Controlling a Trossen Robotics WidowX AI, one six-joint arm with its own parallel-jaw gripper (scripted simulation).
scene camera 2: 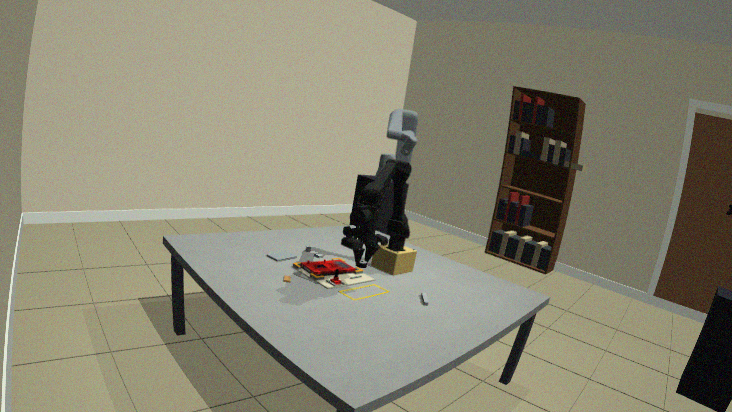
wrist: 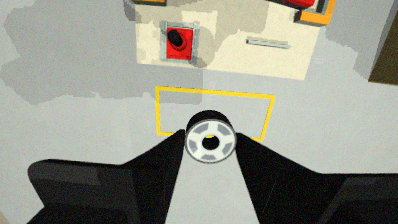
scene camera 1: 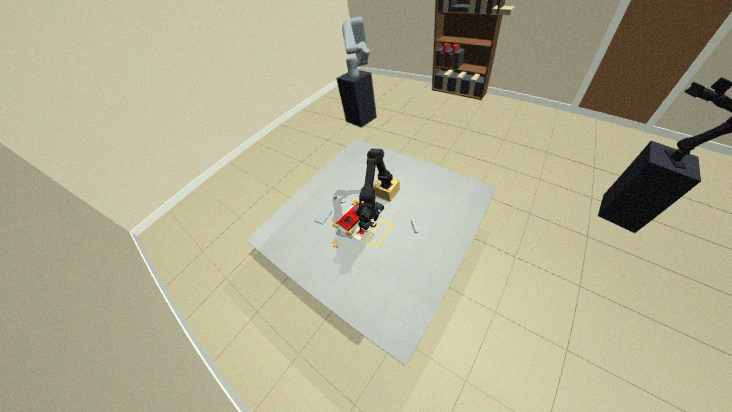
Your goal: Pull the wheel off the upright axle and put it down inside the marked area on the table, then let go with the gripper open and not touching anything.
My gripper [scene camera 2: 361, 263] holds a wheel.
